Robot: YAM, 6 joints.
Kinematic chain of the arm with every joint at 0, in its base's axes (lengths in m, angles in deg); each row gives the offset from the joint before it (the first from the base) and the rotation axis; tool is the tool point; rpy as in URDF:
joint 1: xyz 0 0 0.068 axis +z
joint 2: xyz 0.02 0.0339 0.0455 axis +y
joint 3: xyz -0.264 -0.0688 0 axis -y
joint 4: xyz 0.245 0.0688 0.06 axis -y
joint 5: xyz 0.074 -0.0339 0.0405 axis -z
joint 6: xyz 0.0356 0 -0.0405 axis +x
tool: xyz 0 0 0 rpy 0 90 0
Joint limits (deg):
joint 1: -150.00..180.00
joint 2: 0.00..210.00
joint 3: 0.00..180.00
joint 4: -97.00..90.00
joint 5: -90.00..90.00
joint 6: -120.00..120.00
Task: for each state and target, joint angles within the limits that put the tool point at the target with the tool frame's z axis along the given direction. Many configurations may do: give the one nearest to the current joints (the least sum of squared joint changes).
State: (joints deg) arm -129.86 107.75 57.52 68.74 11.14 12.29
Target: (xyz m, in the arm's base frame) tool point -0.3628 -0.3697 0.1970 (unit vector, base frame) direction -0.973 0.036 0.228
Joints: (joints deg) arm -131.50 136.39 90.98 65.67 48.82 12.29
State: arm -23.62 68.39 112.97 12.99 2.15 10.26
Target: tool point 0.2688 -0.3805 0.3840 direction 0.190 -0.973 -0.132
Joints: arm -52.85 110.26 105.25 -3.43 25.85 10.26
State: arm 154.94 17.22 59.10 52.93 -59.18 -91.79
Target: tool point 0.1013 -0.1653 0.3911 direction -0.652 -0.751 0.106
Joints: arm 131.94 0.07 49.51 89.78 -80.66 -91.79
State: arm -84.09 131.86 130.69 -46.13 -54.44 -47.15
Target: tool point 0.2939 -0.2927 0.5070 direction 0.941 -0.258 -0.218
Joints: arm -47.43 118.13 152.32 -48.97 -31.24 -47.15
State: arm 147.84 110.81 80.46 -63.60 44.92 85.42
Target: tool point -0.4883 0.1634 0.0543 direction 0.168 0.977 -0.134
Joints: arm 165.41 150.69 108.30 -15.69 80.92 85.42
